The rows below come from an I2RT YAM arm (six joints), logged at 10 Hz.
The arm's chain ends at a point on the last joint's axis. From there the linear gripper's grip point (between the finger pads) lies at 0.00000 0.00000 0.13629 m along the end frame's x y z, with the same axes.
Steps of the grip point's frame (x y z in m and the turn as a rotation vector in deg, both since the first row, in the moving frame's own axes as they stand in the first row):
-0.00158 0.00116 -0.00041 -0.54 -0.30 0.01
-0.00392 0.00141 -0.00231 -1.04 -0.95 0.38
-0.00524 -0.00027 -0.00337 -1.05 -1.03 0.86
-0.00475 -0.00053 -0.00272 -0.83 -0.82 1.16
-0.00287 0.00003 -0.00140 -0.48 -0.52 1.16
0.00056 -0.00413 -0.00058 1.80 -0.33 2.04
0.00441 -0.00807 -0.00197 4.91 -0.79 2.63
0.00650 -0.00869 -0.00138 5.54 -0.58 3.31
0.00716 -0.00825 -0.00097 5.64 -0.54 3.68
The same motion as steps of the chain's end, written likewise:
-0.00087 -0.00012 -0.00040 -0.54 -0.30 0.01
-0.00165 -0.00106 -0.00227 -1.04 -0.95 0.38
-0.00277 -0.00275 -0.00333 -1.05 -1.03 0.86
-0.00278 -0.00248 -0.00269 -0.83 -0.82 1.16
-0.00162 -0.00110 -0.00139 -0.48 -0.52 1.16
0.00127 0.00016 -0.00051 1.80 -0.33 2.04
0.00602 0.00363 -0.00146 4.91 -0.79 2.63
0.00750 0.00450 -0.00074 5.54 -0.58 3.31
0.00801 0.00518 -0.00030 5.64 -0.54 3.68

